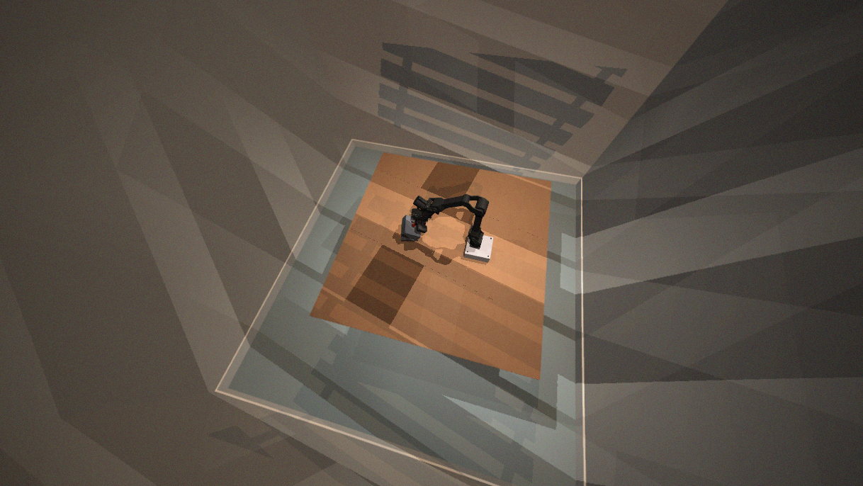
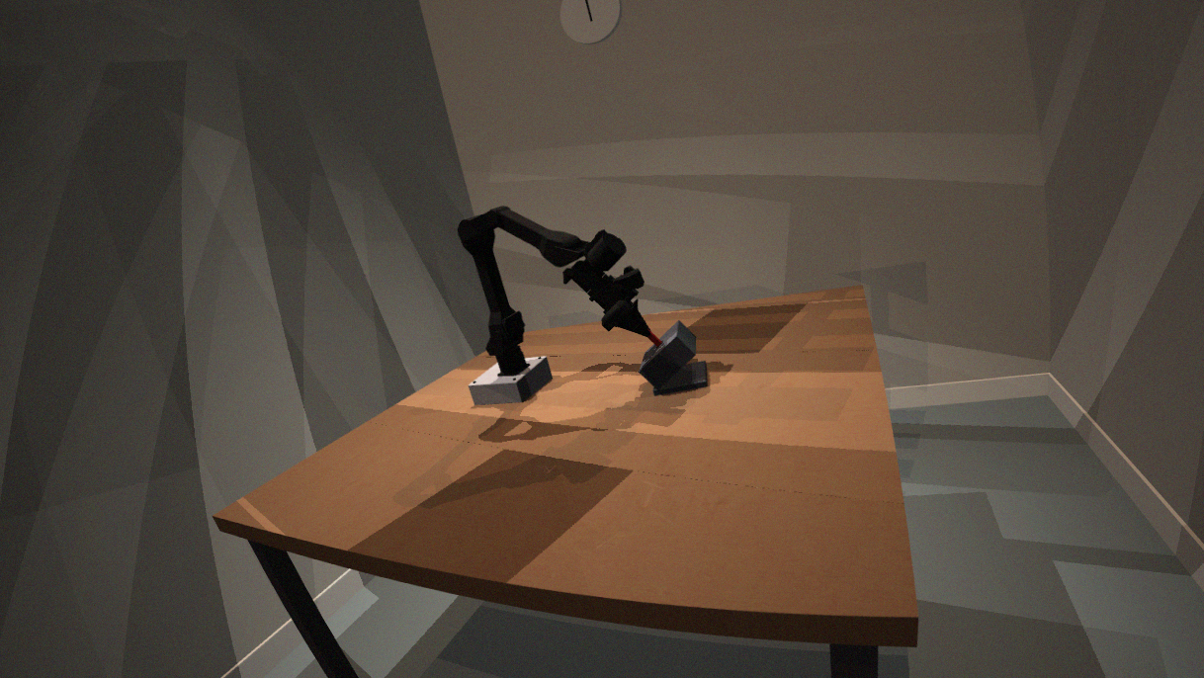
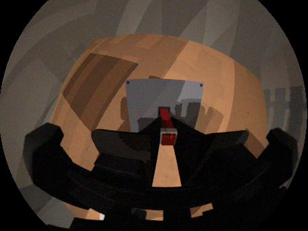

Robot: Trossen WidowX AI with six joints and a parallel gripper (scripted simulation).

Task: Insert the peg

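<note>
My gripper tip is now 3 cm short of the dark grey sloped panel, 1 cm to the right of it and 5 cm above it. From my gripper tip the other things lie so: red peg 1 cm behind, 1 cm above.
</note>
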